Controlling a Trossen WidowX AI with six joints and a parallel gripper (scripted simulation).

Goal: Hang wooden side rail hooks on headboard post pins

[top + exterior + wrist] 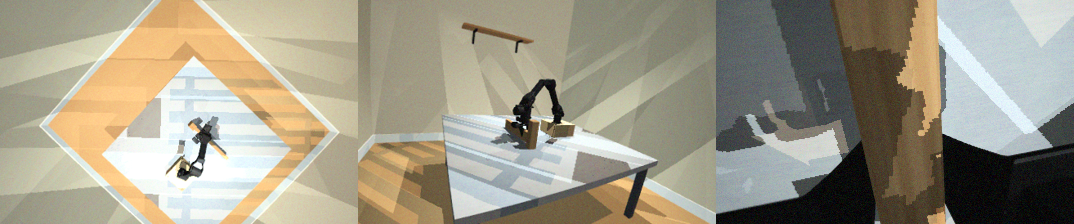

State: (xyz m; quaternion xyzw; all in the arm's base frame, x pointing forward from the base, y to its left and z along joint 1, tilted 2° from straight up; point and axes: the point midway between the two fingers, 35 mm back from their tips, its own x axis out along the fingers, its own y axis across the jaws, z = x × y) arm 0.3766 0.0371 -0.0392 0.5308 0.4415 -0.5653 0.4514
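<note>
My gripper tip is now 10 cm to the right of the headboard post, 5 cm below it and 2 cm short of it.
</note>
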